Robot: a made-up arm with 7 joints. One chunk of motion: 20 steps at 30 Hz.
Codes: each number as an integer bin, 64 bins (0 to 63) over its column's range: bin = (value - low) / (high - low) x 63, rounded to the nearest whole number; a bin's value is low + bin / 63 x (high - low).
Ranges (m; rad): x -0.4..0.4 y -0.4..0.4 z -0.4..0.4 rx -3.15..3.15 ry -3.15..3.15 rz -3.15..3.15
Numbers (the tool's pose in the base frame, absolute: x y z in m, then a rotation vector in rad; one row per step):
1: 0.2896 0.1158 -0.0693 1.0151 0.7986 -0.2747
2: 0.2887 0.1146 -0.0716 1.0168 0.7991 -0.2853
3: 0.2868 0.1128 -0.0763 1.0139 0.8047 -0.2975
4: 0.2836 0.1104 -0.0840 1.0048 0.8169 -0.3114
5: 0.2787 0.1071 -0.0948 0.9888 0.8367 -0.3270
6: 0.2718 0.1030 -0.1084 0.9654 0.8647 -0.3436
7: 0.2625 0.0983 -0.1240 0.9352 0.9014 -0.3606
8: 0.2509 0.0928 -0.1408 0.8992 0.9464 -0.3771
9: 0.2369 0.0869 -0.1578 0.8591 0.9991 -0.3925
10: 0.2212 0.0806 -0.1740 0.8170 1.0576 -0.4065
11: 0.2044 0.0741 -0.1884 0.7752 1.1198 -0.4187
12: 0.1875 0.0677 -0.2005 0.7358 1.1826 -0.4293
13: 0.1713 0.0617 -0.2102 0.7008 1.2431 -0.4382
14: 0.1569 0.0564 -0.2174 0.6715 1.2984 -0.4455
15: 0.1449 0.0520 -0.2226 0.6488 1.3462 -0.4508
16: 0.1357 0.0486 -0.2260 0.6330 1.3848 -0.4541
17: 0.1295 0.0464 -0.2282 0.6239 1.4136 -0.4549
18: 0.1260 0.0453 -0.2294 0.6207 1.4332 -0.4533
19: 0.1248 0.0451 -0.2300 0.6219 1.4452 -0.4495
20: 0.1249 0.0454 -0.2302 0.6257 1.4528 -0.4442
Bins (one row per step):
1: 54 41 26 42 39 29
2: 54 41 26 42 39 29
3: 54 40 25 42 40 29
4: 54 40 25 42 40 28
5: 53 40 24 41 40 28
6: 53 40 23 41 40 28
7: 52 39 22 41 41 28
8: 51 39 20 40 41 28
9: 50 38 19 40 41 28
10: 49 38 18 40 42 27
11: 48 37 17 39 43 27
12: 46 37 16 39 43 27
13: 45 36 15 39 44 27
14: 44 36 14 38 44 27
15: 43 36 14 38 45 27
16: 42 35 14 38 45 27
17: 42 35 14 38 46 27
18: 41 35 13 38 46 27
19: 41 35 13 38 46 27
20: 41 35 13 38 46 27

